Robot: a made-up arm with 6 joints.
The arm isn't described. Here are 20 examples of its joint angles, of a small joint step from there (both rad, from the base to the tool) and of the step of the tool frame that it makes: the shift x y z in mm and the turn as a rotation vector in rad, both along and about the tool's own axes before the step.
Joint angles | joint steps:
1: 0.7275 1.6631 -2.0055 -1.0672 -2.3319 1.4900 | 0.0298 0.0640 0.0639 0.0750 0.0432 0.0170
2: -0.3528 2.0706 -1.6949 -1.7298 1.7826 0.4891 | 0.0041 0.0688 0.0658 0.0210 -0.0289 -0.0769
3: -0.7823 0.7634 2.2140 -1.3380 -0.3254 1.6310 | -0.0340 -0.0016 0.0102 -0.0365 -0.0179 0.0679
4: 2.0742 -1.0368 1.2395 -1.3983 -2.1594 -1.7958 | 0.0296 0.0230 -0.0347 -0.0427 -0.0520 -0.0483
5: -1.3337 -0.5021 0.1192 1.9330 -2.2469 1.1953 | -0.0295 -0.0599 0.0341 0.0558 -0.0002 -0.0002
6: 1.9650 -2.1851 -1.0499 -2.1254 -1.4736 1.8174 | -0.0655 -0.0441 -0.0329 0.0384 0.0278 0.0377
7: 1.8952 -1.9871 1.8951 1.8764 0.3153 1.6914 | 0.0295 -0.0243 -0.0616 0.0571 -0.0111 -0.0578
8: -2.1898 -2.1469 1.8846 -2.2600 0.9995 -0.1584 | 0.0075 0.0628 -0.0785 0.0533 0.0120 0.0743
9: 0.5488 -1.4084 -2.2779 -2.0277 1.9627 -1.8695 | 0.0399 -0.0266 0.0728 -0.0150 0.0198 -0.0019
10: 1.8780 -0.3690 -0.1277 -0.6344 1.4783 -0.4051 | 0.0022 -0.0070 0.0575 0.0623 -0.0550 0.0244
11: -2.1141 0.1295 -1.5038 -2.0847 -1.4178 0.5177 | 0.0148 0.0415 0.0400 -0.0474 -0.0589 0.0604
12: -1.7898 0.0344 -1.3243 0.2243 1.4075 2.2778 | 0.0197 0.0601 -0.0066 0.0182 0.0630 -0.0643
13: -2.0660 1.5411 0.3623 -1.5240 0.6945 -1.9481 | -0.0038 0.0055 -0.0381 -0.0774 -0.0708 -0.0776
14: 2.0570 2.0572 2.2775 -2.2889 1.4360 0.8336 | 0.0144 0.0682 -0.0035 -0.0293 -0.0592 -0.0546
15: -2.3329 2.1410 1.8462 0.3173 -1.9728 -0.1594 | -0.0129 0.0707 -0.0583 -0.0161 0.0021 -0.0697
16: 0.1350 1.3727 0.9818 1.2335 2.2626 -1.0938 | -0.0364 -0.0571 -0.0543 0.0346 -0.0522 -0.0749
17: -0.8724 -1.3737 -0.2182 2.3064 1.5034 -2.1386 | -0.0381 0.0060 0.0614 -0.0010 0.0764 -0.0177
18: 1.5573 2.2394 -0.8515 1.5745 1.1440 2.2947 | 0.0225 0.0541 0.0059 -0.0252 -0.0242 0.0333
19: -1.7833 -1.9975 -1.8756 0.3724 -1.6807 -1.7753 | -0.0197 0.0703 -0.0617 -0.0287 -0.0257 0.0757
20: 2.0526 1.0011 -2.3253 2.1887 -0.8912 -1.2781 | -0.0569 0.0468 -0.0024 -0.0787 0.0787 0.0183
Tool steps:
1: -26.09 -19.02 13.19 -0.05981 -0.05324 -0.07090
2: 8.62 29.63 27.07 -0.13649 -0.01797 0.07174
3: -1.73 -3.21 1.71 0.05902 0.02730 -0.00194
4: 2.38 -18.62 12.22 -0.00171 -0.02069 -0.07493
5: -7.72 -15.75 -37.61 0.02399 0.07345 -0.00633
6: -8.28 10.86 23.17 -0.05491 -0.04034 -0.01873
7: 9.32 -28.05 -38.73 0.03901 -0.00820 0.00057
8: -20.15 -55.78 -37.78 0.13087 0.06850 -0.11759
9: -4.99 8.63 27.11 -0.01528 -0.04238 0.01181
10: 0.32 40.71 -0.76 0.09346 -0.02256 0.02279
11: 15.84 17.90 3.23 0.15280 -0.07335 0.00437
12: -9.61 -4.01 14.99 -0.10350 -0.05197 -0.02253
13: 21.93 -41.72 -18.30 -0.15706 -0.00457 -0.07410
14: 18.46 34.83 63.07 -0.03078 -0.08198 0.05162
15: -5.40 2.73 43.14 -0.13359 -0.05104 -0.03133
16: 32.58 -60.49 55.22 -0.14578 -0.08080 -0.02327
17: -33.82 10.96 -39.91 -0.02930 0.05489 0.04384
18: 7.34 22.32 -18.82 -0.04484 0.04100 0.02880
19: -8.16 3.68 21.32 0.16878 0.05154 -0.05300
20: -41.89 59.85 34.44 0.09671 -0.00351 0.15973
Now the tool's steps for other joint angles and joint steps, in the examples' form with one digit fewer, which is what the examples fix.
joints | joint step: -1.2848 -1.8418 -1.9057 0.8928 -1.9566 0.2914 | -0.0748 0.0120 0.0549 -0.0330 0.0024 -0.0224
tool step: 5.8 25.9 -41.2 0.0645 0.0916 0.0575
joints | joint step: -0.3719 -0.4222 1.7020 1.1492 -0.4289 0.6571 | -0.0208 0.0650 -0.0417 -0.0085 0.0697 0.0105
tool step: -42.5 -18.6 -2.1 0.0120 -0.0038 -0.0778
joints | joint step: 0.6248 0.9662 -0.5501 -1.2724 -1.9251 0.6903 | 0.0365 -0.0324 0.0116 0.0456 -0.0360 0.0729
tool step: 4.7 1.5 40.7 -0.0183 -0.0370 0.0167
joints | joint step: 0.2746 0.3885 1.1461 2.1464 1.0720 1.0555 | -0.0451 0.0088 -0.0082 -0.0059 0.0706 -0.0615
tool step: 7.2 -7.5 -33.7 -0.0555 0.0651 -0.0183
